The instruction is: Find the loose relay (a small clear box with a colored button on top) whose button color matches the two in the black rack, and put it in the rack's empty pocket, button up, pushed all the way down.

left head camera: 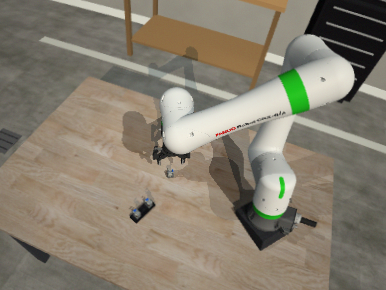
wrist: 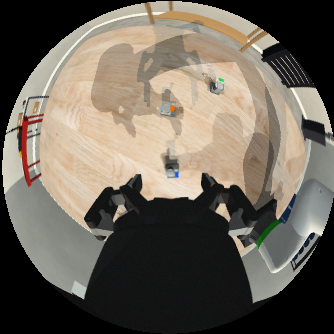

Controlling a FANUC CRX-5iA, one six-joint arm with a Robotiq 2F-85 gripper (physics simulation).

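The black rack lies on the table in the head camera view and holds two relays with blue buttons, one near its left end and one near its right end; its pocket between them looks empty. A loose relay with a blue button stands on the table behind the rack. My gripper is open and empty, above the table by this loose relay. In the wrist view the relay shows between and slightly ahead of the fingertips.
In the wrist view, a relay with an orange button and a relay with a green button are farther out on the table. The arm's base stands at the table's right. A wooden shelf stands behind.
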